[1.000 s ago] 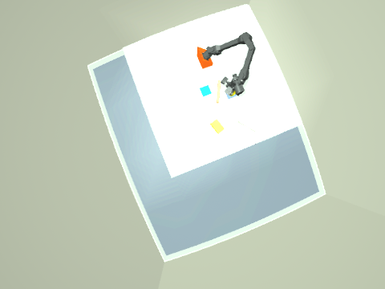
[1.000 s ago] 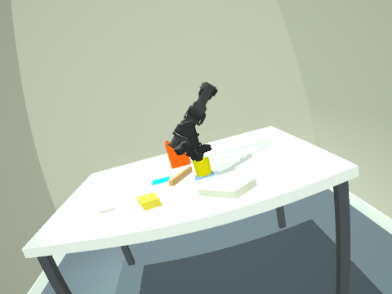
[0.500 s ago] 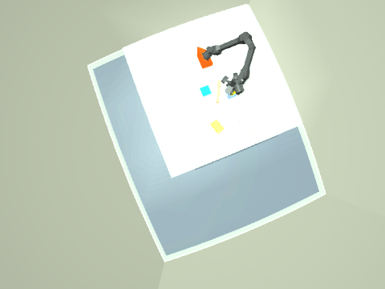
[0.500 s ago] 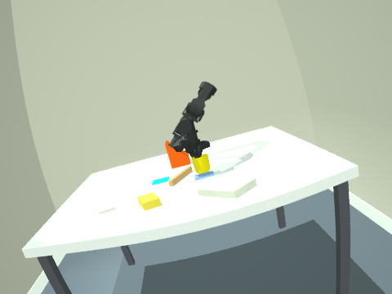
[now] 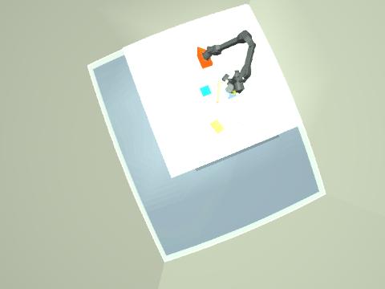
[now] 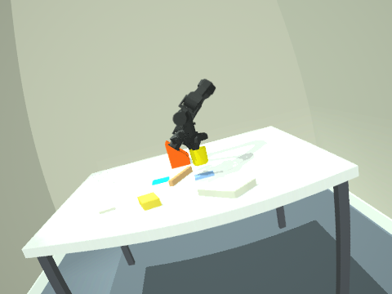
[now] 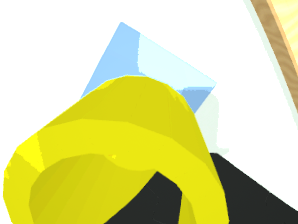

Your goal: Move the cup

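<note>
Now: gripper tip 4 cm short of the green marble, 1 cm to the right of it and 2 cm above it. From my gripper tip the other things lie so: blue marble: 1 cm ahead, 2 cm to the left, 2 cm below; then red marble: 4 cm ahead, 3 cm to the left, 2 cm below; then yellow cup: 2 cm ahead, 2 cm to the left.
</note>
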